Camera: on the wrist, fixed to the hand. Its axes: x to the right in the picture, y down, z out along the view.
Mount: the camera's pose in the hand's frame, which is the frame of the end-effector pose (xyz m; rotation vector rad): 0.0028 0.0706 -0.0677 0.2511 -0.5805 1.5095
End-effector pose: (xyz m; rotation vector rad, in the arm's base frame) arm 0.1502 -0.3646 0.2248 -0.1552 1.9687 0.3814
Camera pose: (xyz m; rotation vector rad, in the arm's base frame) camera 0.0708 -0.3207 0.2614 1.4970 1.1911 0.9622
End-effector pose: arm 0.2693 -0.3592 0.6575 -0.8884 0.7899 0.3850
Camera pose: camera 0.1983 -0.3723 0.5914 0.2394 0.8030 1.7226
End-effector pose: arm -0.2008 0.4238 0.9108 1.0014 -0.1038 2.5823
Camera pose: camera -0.2715 0.3724 0.8667 -1.1306 0.4976 -1.5733
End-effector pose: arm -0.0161 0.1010 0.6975 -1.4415 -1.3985 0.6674
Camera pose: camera 0.0740 0.0959 0.6596 -2.0108 -0.2716 2.2184
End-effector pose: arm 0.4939 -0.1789 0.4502 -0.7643 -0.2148 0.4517
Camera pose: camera 0.4976 -0.1747 0.3525 -0.4024 -0.0741 2.0984
